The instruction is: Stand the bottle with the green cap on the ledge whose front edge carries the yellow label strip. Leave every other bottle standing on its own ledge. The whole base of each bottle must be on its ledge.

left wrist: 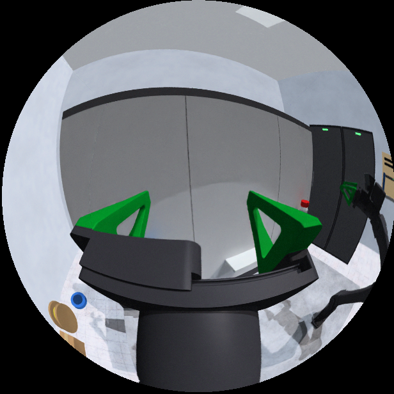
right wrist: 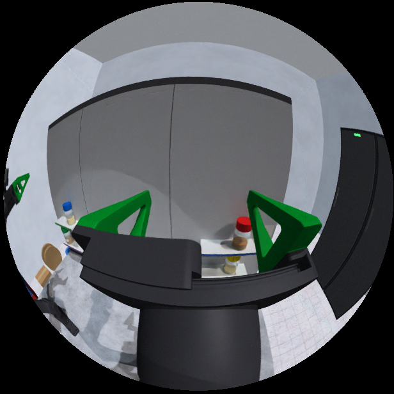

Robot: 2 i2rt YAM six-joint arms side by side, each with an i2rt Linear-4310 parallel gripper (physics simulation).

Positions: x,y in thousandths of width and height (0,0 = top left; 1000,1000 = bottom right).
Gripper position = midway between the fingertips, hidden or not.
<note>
In view: my left gripper (left wrist: 504,499), my right gripper (right wrist: 504,496) and a grey wall panel (left wrist: 273,390).
The grey wall panel also shows in the right wrist view (right wrist: 572,359).
</note>
